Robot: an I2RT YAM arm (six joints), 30 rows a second.
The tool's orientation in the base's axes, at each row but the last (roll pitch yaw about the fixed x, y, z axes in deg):
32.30 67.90 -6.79
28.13 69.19 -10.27
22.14 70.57 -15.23
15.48 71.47 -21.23
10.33 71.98 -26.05
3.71 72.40 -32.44
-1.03 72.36 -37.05
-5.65 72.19 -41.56
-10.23 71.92 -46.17
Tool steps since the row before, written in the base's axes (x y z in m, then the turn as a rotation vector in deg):
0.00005 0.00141 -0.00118 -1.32 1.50 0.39
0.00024 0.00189 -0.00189 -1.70 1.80 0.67
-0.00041 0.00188 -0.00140 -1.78 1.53 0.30
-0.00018 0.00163 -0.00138 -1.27 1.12 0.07
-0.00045 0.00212 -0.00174 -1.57 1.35 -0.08
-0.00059 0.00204 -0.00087 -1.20 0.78 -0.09
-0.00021 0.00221 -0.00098 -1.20 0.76 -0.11
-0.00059 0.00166 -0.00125 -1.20 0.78 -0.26
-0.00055 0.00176 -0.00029 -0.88 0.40 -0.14
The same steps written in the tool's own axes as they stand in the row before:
0.00105 0.00089 -0.00122 -0.92 0.47 -1.75
0.00173 0.00132 -0.00157 -1.33 0.53 -2.13
0.00102 0.00109 -0.00185 -0.99 0.22 -2.14
0.00107 0.00109 -0.00150 -0.57 0.17 -1.59
0.00124 0.00136 -0.00208 -0.54 0.17 -1.99
0.00035 0.00129 -0.00187 -0.35 -0.08 -1.39
0.00048 0.00167 -0.00170 -0.32 -0.09 -1.38
0.00072 0.00103 -0.00176 -0.19 -0.07 -1.44
-0.00024 0.00110 -0.00149 -0.15 -0.19 -0.95

